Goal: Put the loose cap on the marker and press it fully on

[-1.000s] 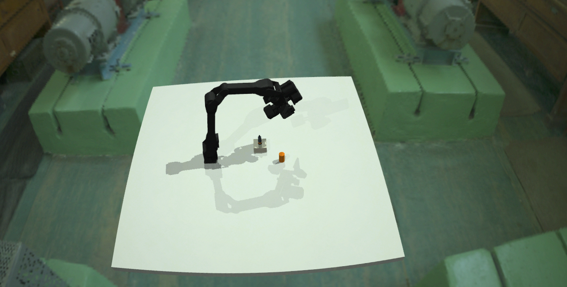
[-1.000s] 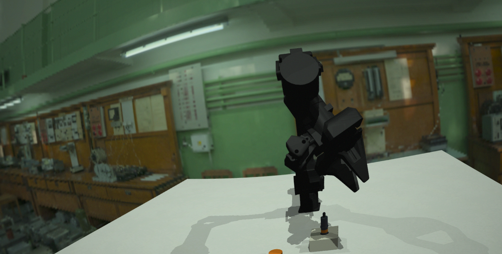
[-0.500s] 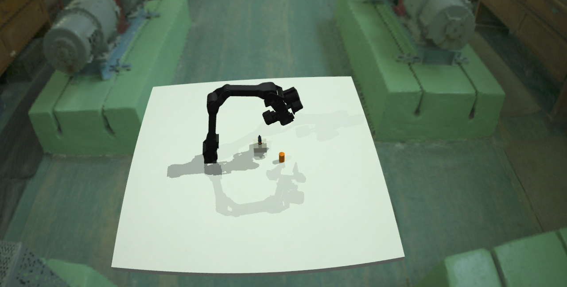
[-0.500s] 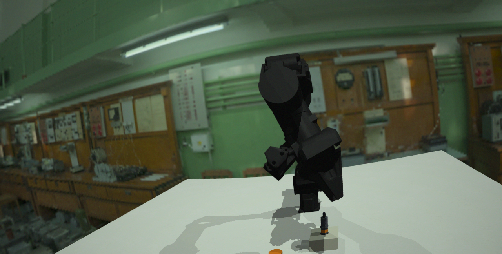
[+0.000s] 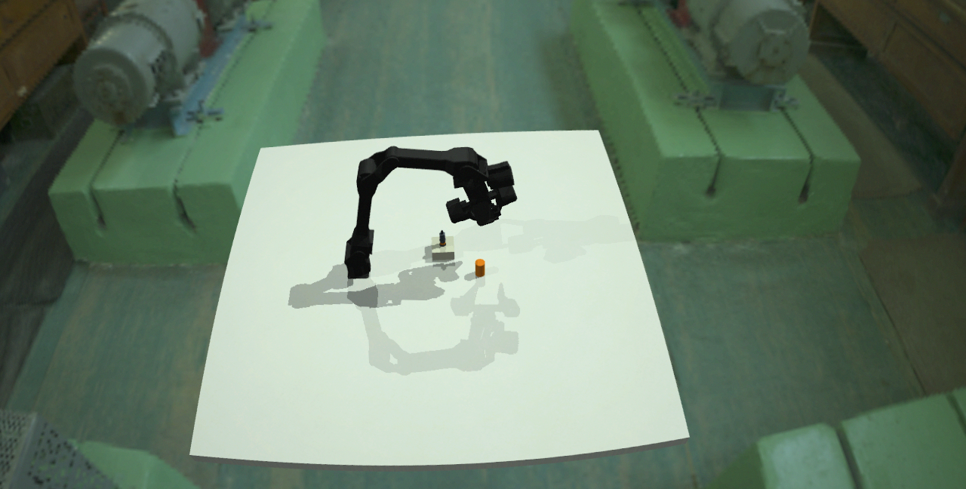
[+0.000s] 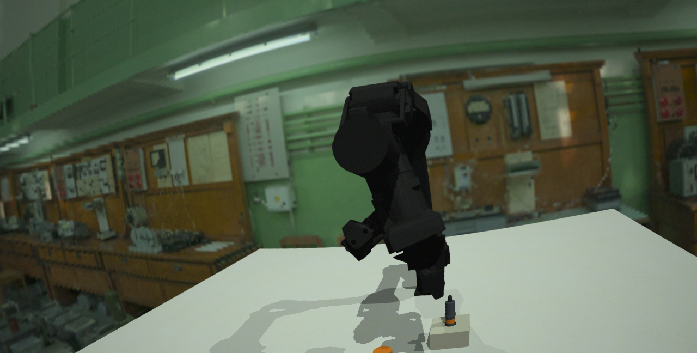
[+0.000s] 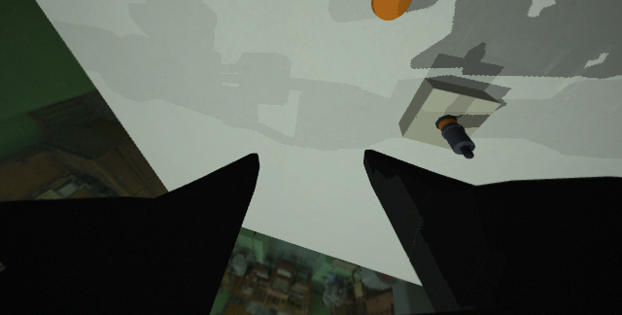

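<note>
Right now the orange cap is 12 cm below my gripper tip, 8 cm to the right of it and 3 cm behind it. The rest, counted from my gripper tip: holder block 13 cm below, 13 cm behind, 1 cm to the left.
</note>
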